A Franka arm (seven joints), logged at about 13 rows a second.
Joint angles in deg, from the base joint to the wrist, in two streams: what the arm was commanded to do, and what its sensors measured. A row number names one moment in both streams.
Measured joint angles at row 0: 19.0 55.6 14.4 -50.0 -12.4 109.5 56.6
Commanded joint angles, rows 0 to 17: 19.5 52.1 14.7 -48.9 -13.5 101.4 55.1; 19.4 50.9 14.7 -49.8 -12.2 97.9 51.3; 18.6 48.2 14.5 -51.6 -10.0 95.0 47.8; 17.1 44.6 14.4 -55.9 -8.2 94.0 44.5; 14.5 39.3 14.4 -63.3 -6.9 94.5 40.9; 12.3 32.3 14.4 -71.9 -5.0 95.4 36.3; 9.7 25.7 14.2 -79.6 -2.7 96.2 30.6; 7.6 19.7 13.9 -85.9 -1.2 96.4 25.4; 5.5 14.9 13.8 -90.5 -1.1 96.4 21.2; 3.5 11.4 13.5 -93.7 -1.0 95.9 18.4; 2.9 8.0 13.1 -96.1 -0.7 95.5 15.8; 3.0 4.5 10.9 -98.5 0.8 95.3 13.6; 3.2 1.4 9.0 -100.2 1.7 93.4 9.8; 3.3 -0.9 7.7 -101.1 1.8 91.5 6.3; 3.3 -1.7 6.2 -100.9 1.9 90.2 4.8; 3.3 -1.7 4.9 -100.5 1.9 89.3 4.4; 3.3 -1.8 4.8 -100.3 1.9 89.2 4.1; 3.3 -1.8 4.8 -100.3 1.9 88.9 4.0
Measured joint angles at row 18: 2.8 -1.3 5.5 -99.1 0.2 88.9 5.6
